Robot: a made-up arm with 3 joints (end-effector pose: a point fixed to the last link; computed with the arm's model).
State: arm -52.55 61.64 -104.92
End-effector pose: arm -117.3 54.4 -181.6 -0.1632 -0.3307 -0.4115 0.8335
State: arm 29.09 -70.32 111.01
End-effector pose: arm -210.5 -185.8 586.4 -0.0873 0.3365 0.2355 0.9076
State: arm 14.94 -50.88 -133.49
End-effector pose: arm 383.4 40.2 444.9 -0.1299 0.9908 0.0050 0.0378
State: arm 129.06 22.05 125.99
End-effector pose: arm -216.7 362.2 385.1 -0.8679 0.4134 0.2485 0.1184
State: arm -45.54 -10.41 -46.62
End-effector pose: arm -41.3 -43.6 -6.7 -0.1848 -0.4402 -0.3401 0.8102
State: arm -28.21 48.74 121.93
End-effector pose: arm 361.3 -261.9 189.6 0.2429 0.9666 -0.0198 0.0789
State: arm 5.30 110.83 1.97
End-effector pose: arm 42.8 -56.3 339.4 -0.0385 0.8320 0.0256 0.5528
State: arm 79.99 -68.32 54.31
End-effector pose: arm 6.3 -309.5 286.2 0.0784 -0.0934 0.6379 0.7604
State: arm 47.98 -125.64 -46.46
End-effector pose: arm 151.2 78.2 332.1 0.4056 -0.9114 0.0280 0.0629
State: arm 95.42 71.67 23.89
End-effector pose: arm 53.6 70.6 377.4 -0.5478 0.4983 0.4971 0.4522
